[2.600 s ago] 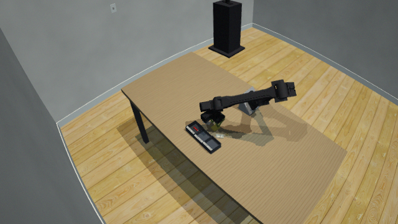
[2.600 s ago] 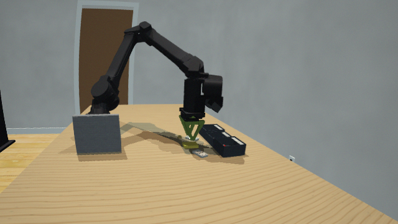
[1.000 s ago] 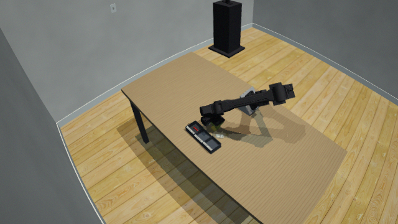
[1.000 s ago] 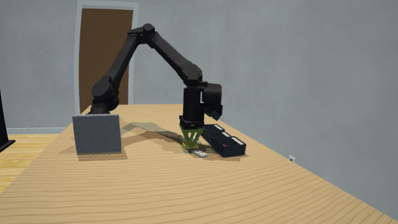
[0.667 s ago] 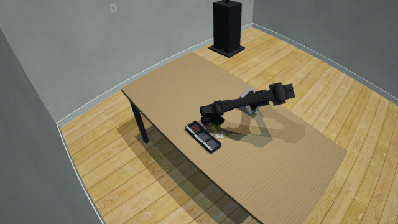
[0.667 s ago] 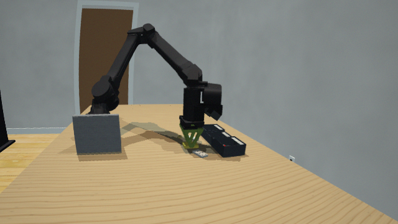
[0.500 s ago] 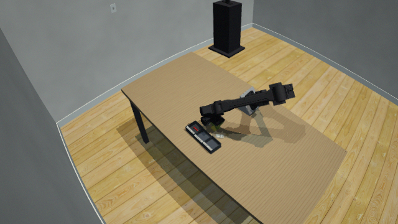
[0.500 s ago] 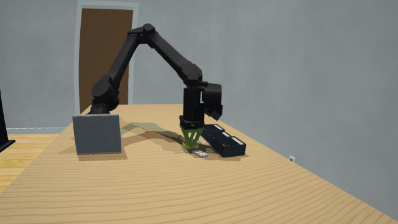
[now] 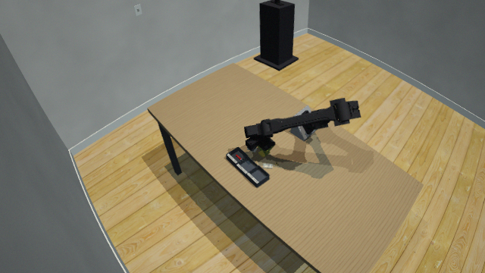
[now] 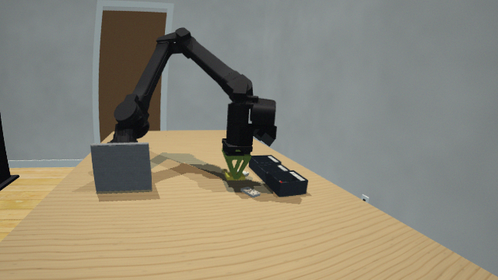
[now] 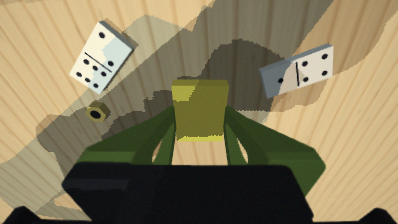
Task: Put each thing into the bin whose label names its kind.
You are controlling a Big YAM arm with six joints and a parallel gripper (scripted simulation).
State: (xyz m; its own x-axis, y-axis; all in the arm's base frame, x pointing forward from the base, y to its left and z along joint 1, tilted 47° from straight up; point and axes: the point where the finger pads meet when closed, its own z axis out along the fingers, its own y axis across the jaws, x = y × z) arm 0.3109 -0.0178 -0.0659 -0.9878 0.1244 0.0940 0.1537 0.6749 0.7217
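Right now the long black bin is 130 mm ahead of my hand and 10 mm below it. Round my hand: yellow block: 10 mm below; small nut: 90 mm to the left, 20 mm below; red battery: 110 mm ahead, 80 mm to the right, 20 mm below.
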